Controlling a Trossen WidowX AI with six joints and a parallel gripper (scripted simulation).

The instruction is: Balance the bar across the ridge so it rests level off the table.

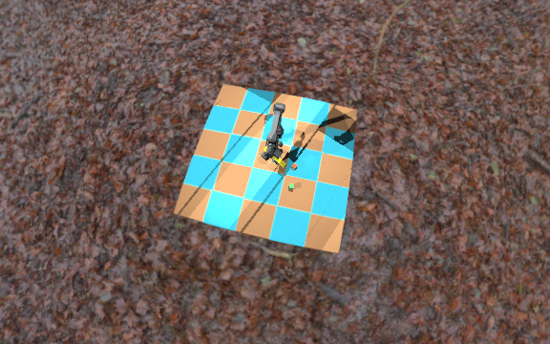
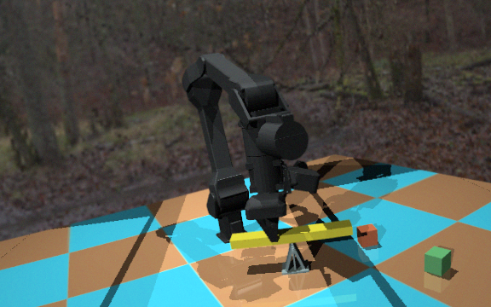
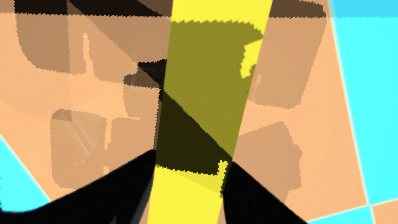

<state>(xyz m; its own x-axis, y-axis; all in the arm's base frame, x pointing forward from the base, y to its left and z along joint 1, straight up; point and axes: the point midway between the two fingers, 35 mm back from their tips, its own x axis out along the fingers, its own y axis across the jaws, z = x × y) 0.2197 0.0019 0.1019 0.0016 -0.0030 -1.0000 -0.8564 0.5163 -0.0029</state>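
The yellow bar is 30 mm to the left of my gripper tip and 20 mm ahead of it. The rest, counted from my gripper tip: red cube: 190 mm to the left, 50 mm below, 30 mm ahead; green cube: 200 mm to the left, 200 mm ahead, 50 mm below.
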